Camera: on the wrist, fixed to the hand. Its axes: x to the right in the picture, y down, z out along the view.
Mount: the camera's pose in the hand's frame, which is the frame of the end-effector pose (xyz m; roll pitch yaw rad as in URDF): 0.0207 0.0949 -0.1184 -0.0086 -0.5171 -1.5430
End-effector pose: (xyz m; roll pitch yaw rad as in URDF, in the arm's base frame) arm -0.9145 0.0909 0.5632 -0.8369 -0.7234 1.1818
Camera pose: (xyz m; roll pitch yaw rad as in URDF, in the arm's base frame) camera -0.8485 0.1878 0.4646 1.3308 -0.8448 -1.6302
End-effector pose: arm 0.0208 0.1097 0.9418 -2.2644 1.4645 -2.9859
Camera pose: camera -0.0076 0.2588 0.9215 -1.6651 -0.0133 -1.7756
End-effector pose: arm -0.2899 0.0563 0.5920 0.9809 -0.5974 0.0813
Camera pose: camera -0.2924 0.2078 0.6144 0.6629 0.3640 -1.1948
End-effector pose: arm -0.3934 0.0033 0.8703 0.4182 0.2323 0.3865
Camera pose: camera -0.4404 0.1297 0.7977 -0.2305 -0.0908 -1.1378
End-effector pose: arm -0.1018 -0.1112 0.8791 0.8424 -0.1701 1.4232
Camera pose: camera -0.2485 -0.0674 0.8747 0.1923 0.3159 -0.0656
